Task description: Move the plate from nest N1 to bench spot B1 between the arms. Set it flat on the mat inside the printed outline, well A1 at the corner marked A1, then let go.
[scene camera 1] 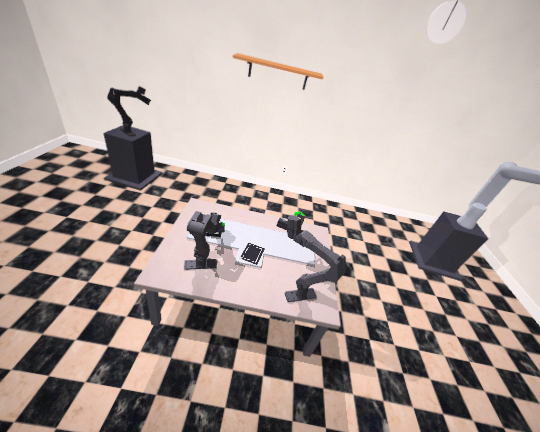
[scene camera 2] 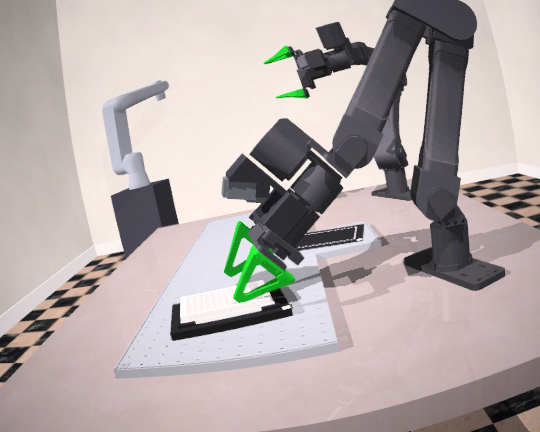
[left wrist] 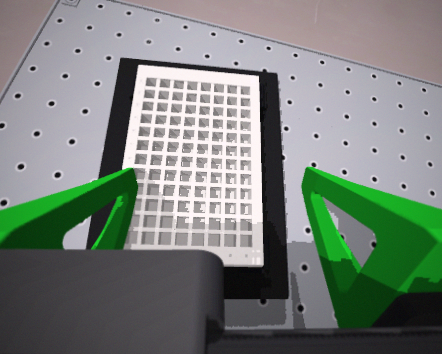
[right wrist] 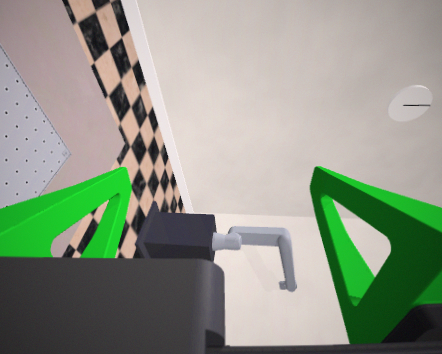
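Where they show: left gripper, between the fingertips: (scene camera 2: pixel 231 287) (left wrist: pixel 219 176); right gripper, between the fingertips: (scene camera 2: pixel 270 80) (right wrist: pixel 220 177); left arm's base, origin of its link: (scene camera 1: pixel 200 264) (scene camera 2: pixel 452 269); right arm's base, origin of its link: (scene camera 1: pixel 300 295) (scene camera 2: pixel 398 195).
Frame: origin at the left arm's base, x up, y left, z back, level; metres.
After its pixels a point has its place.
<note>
The white well plate (scene camera 2: pixel 200 306) @[x 0.037, y -0.089, z -0.362 m] (left wrist: pixel 197 125) @[x 0.038, y -0.098, z -0.347 m] sits flat in its black nest (scene camera 2: pixel 230 326) @[x 0.018, y -0.035, z -0.336 m] (left wrist: pixel 275 200) @[x 0.025, y -0.144, z -0.296 m]. My left gripper (scene camera 2: pixel 235 287) @[x 0.047, y -0.106, z -0.310 m] (left wrist: pixel 219 176) @[x 0.047, y -0.106, z -0.310 m] is open and tilted above the plate's near part. In the left wrist view its left fingertip overlaps the plate's left edge; its right fingertip is out past the nest's right side. The black mat (scene camera 1: pixel 252 253) @[x 0.015, y -0.347, z -0.067 m] (scene camera 2: pixel 335 235) @[x 0.015, y -0.337, z -0.046 m] with a white printed outline lies between the arms, partly hidden by the left gripper in scene camera 2. Its A1 mark is too small to read. My right gripper (scene camera 2: pixel 271 80) @[x 0.365, y -0.582, z -0.030 m] (right wrist: pixel 220 177) @[x 0.365, y -0.582, z -0.030 m] is open, raised and empty.
A pale perforated board (scene camera 1: pixel 285 245) @[x 0.013, y -0.612, z -0.138 m] (scene camera 2: pixel 165 360) @[x 0.013, y 0.009, z -0.433 m] carries the nest and lies on the pinkish table (scene camera 1: pixel 220 287) @[x 0.000, y -0.112, z 0.182 m] (scene camera 2: pixel 400 325) @[x 0.000, y 0.091, z -0.160 m]. Away from the table stand a dark pedestal (scene camera 1: pixel 129 157) with a black arm and another pedestal (scene camera 1: pixel 447 245) (right wrist: pixel 180 235) with a grey arm.
</note>
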